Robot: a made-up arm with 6 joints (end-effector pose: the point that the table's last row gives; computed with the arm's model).
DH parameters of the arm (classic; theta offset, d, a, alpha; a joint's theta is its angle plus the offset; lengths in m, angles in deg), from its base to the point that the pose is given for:
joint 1: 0 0.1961 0 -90
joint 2: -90 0 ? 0
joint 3: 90 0.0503 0 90
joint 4: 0 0.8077 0 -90
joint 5: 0 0 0 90
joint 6: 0 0.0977 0 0
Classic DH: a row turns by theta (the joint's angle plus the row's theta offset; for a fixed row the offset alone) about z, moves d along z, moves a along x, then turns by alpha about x.
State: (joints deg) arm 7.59 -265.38 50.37 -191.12 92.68 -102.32
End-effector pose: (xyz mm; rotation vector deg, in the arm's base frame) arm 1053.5 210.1 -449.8 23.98 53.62 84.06
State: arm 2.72 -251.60 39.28 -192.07 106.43 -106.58
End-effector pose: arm 997.3 117.4 -582.9 17.17 42.77 79.81
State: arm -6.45 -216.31 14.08 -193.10 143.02 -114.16
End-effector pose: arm 648.7 -9.3 -888.5 3.64 16.70 70.40
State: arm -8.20 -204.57 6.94 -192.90 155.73 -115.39
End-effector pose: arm 480.8 -9.4 -963.1 0.22 8.54 68.37
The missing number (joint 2, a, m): 0.5346
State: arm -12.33 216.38 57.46 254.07 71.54 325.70
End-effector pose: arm -1137.2 208.8 -203.5 109.15 10.31 -52.69
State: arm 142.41 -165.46 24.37 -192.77 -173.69 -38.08
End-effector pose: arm 437.2 -397.1 -867.7 -5.08 -34.10 -61.57
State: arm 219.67 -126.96 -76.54 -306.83 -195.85 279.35
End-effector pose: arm 166.8 45.2 -786.2 15.74 35.05 80.32
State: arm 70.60 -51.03 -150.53 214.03 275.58 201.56
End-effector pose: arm -162.0 -144.7 -257.3 24.56 -112.30 27.14
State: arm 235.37 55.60 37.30 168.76 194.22 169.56
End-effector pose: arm -617.1 -973.8 438.5 -102.38 -55.78 -83.51
